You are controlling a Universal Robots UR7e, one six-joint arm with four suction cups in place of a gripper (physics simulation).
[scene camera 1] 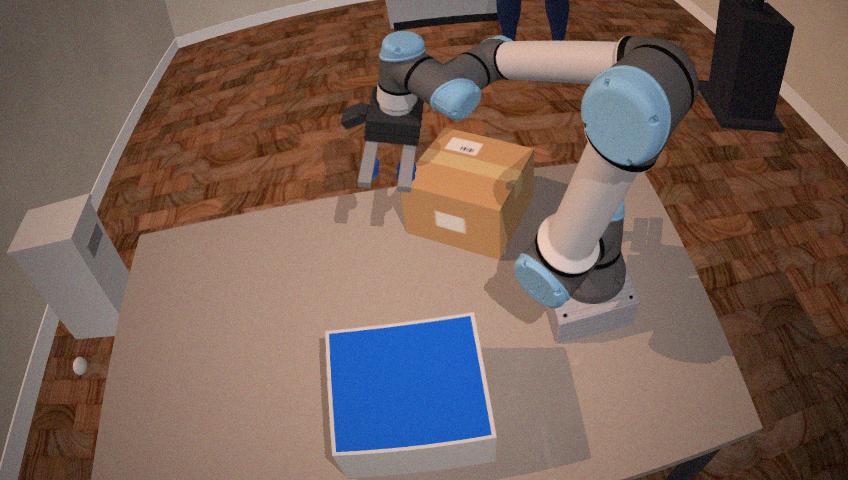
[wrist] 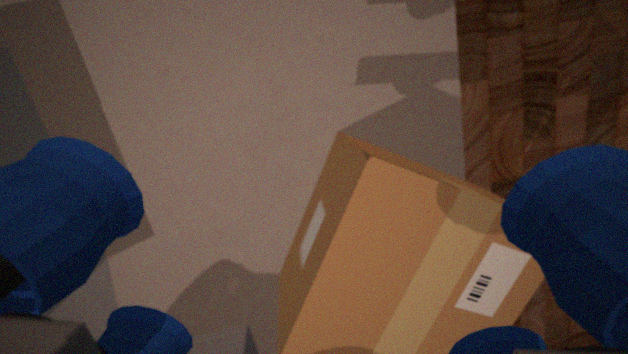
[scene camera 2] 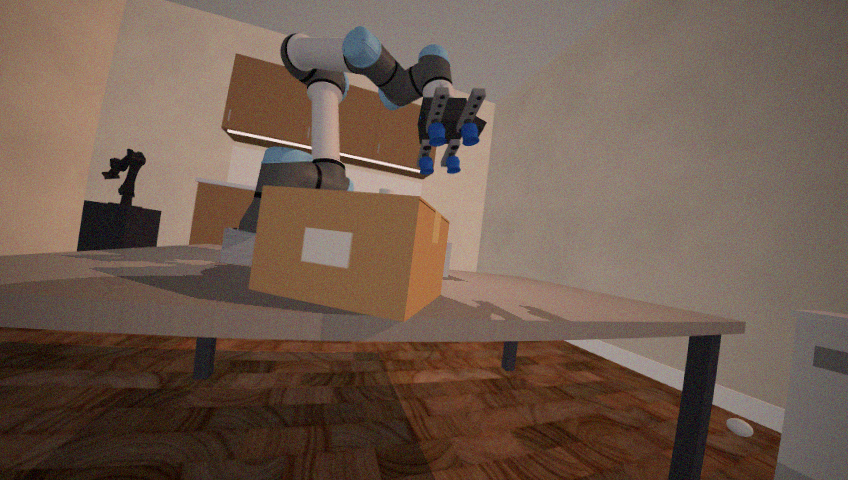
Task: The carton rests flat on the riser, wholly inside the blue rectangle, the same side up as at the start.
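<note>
The brown carton (scene camera 1: 455, 205) (scene camera 2: 333, 252) (wrist: 385, 225) stands upright on the table beside the arm's base, turned at an angle, with a tape strip and a barcode label on its top. The low white riser (scene camera 1: 416, 459) with the blue rectangle (scene camera 1: 410, 383) on its top stands toward the front of the table in the first scene view; the carton is apart from it. My gripper (scene camera 1: 386, 172) (scene camera 2: 443, 148) is open, its blue cups bare. It hangs above the level of the carton's top, off to one side, and touches nothing.
The arm's base block (scene camera 1: 595, 321) stands on the table (scene camera 1: 238, 297) to the right of the riser. A pale grey cabinet (scene camera 1: 59, 261) (scene camera 2: 815, 392) stands beyond the table's left edge in the first scene view. A dark pedestal (scene camera 1: 746, 65) (scene camera 2: 119, 226) stands behind.
</note>
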